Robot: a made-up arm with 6 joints.
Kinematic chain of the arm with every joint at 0, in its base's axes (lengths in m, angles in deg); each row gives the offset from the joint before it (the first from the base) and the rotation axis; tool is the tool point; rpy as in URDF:
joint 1: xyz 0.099 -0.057 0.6 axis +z
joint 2: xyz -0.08 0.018 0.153 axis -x
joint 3: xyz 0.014 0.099 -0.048 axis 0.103 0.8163 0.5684
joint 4: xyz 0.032 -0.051 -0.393 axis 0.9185 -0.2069 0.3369
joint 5: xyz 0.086 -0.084 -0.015 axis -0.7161 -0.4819 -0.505
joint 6: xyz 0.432 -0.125 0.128 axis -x
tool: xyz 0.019 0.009 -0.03 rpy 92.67 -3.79 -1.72
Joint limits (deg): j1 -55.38..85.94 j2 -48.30..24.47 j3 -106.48..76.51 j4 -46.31..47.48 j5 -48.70..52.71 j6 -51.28..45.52
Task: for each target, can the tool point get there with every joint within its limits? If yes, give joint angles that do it. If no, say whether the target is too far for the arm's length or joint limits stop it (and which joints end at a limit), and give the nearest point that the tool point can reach.
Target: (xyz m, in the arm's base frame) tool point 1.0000 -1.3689 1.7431
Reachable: no: too far | nearest point 0.4209 -0.5257 1.1138 | short by 1.201 m
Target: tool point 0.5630 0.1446 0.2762
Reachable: yes | joints 3.56 -14.27 11.80 20.07 -12.13 -40.46
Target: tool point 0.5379 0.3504 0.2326
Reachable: yes | joints -19.78 -33.82 32.04 -7.04 -31.97 -33.07
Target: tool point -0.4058 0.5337 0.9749
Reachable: no: joint limits stop it (at a limit: joint 2, joint 3, joint 4, joint 5) | nearest point -0.4075 0.5357 0.7267 | short by 0.248 m
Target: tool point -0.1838 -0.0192 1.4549
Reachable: no: joint limits stop it (at a limit: joint 1, joint 2, joint 3, joint 4, joint 6) | nearest point -0.1411 -0.1210 1.2702 | short by 0.215 m
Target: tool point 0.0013 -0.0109 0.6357
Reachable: no: joint limits stop it (at a limit: joint 1, joint 2, joint 5, joint 6) | nearest point -0.2223 -0.1499 0.6952 | short by 0.270 m
